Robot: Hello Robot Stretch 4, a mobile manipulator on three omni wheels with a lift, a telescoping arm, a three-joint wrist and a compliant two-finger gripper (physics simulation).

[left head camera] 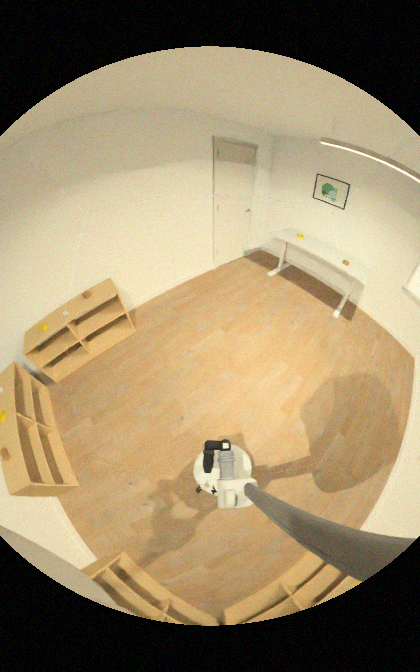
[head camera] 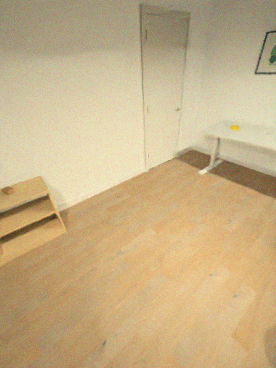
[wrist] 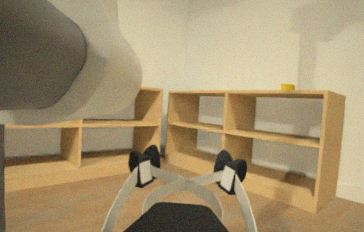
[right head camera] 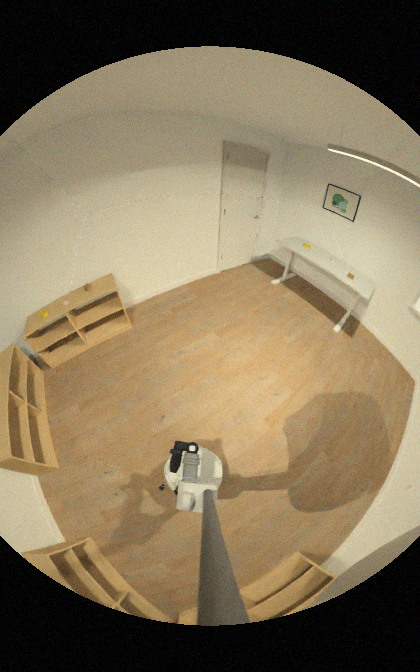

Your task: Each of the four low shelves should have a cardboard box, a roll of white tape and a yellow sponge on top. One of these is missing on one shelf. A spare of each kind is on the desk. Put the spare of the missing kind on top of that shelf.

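Note:
The white desk stands at the back right with a yellow sponge and a cardboard box; its white tape is too faint to tell. The back left shelf carries a box, white tape and sponge. The left shelf carries tape, sponge and box. A sponge tops a shelf in the wrist view. My gripper is open and empty, far from the desk.
Two more low shelves are cut off at the bottom of the left head view, their tops mostly hidden. The wooden floor stretches between me and the desk. A closed door is left of the desk.

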